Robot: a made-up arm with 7 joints. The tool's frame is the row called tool. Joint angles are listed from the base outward.
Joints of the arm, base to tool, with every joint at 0 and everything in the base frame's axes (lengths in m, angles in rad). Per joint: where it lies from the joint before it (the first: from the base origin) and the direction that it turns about. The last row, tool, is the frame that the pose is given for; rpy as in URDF.
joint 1: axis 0.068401 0.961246 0.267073 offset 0 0 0
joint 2: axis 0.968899 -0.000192 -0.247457 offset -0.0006 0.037 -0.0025
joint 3: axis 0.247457 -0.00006 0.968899 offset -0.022 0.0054 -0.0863
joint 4: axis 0.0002 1 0.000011 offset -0.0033 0 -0.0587
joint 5: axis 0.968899 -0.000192 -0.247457 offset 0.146 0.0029 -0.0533
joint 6: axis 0.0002 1 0.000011 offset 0.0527 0 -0.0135
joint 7: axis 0.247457 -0.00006 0.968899 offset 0.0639 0 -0.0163
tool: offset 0 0 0 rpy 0 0.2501 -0.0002
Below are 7 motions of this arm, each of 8 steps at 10 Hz.
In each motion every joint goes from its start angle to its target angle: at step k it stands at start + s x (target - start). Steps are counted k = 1, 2, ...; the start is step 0. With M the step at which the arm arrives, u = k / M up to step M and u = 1 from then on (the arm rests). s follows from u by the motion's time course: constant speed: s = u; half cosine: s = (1 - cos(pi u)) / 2; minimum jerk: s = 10 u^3 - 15 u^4 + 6 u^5.
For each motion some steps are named. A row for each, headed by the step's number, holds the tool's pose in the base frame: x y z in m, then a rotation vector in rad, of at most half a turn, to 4 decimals.
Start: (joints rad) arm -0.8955 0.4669 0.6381 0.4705 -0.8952 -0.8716 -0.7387
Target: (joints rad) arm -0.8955 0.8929 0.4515 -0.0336 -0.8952 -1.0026 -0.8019
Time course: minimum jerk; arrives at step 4
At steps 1, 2, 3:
1: 0.2783 0.2529 0.0189 -0.0115 -1.4833 0.0588
2: 0.2428 0.2356 0.0975 0.2872 -1.6886 -0.1292
3: 0.2035 0.1954 0.1560 0.5754 -1.8546 -0.3549

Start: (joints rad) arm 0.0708 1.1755 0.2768 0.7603 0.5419 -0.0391 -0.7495
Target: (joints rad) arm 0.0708 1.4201 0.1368 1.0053 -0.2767 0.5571 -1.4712
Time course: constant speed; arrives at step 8
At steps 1, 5, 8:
1: 0.1450 0.3926 -0.1264 0.9994 1.5252 -0.2022
5: 0.1110 0.4215 -0.0991 0.3134 1.6252 -0.1028
8: 0.0831 0.4335 -0.0784 -0.2029 1.5099 -0.0830

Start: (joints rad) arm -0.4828 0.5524 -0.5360 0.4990 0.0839 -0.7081 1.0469
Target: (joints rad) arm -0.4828 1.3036 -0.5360 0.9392 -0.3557 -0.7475 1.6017
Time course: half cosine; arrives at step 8
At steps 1, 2, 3, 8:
1: 0.2769 0.0357 -0.2272 0.3814 -0.5432 0.3487
2: 0.2783 0.0684 -0.2300 0.4467 -0.5320 0.4500
3: 0.2781 0.1186 -0.2274 0.5457 -0.5321 0.6099
8: 0.2427 0.3151 -0.1236 0.9340 -0.7907 1.3540

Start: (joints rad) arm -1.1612 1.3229 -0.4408 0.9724 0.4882 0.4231 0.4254
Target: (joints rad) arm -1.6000 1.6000 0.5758 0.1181 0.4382 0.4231 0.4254
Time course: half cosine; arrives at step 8
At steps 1, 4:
1: 0.2911 0.3316 0.0600 1.6624 0.2493 1.2533
4: 0.2069 0.2772 0.2400 1.1223 -0.4763 1.6141

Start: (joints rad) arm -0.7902 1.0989 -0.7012 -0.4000 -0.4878 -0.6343 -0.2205
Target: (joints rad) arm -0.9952 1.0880 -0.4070 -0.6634 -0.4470 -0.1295 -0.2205
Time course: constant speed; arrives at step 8
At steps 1, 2, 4, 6, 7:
1: 0.2351 -0.0552 -0.0062 0.4867 -0.8796 -1.2107
2: 0.2322 -0.0589 0.0086 0.5263 -0.8979 -1.1947
4: 0.2235 -0.0650 0.0372 0.6050 -0.9349 -1.1557
6: 0.2112 -0.0694 0.0639 0.6818 -0.9727 -1.1070
7: 0.2039 -0.0710 0.0765 0.7190 -0.9917 -1.0789

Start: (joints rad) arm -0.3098 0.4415 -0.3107 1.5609 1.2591 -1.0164 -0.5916
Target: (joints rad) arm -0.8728 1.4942 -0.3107 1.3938 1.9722 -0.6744 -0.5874
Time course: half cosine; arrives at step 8
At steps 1, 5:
1: 0.0405 0.1702 -0.3718 0.7296 1.0396 -1.9986
5: 0.1591 0.3721 -0.1721 1.6613 1.8306 -1.4824

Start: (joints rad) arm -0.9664 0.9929 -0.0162 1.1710 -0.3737 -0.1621 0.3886
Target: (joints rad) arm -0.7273 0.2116 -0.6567 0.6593 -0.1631 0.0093 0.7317
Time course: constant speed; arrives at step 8
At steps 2, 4, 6, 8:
2: 0.3455 0.2362 -0.1349 0.4985 0.0899 0.7554
4: 0.3562 0.1397 -0.1888 0.5426 0.1367 0.5340
6: 0.3406 0.0338 -0.2263 0.5375 0.1427 0.3131
8: 0.3013 -0.0725 -0.2392 0.4799 0.1135 0.1055

